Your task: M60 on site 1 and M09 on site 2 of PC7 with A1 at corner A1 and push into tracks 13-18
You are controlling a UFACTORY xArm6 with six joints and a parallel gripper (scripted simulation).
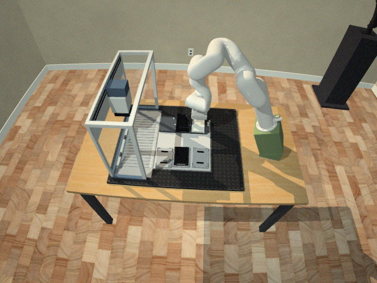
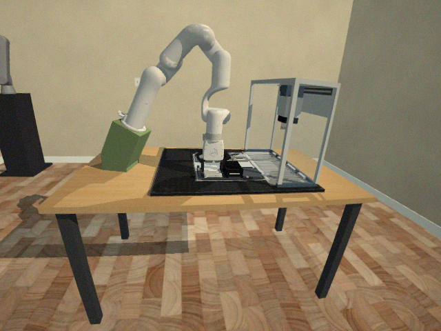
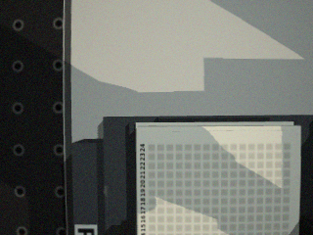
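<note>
My gripper is now 14 cm to the right of the apron, 9 cm short of it and 3 cm above it. The rest, counted from my hand: black 96-well plate: 26 cm to the left, 9 cm ahead, 1 cm below; then carrier PC7: 10 cm ahead, 2 cm below; then nest S1: 26 cm to the left, 3 cm below, 2 cm behind.
</note>
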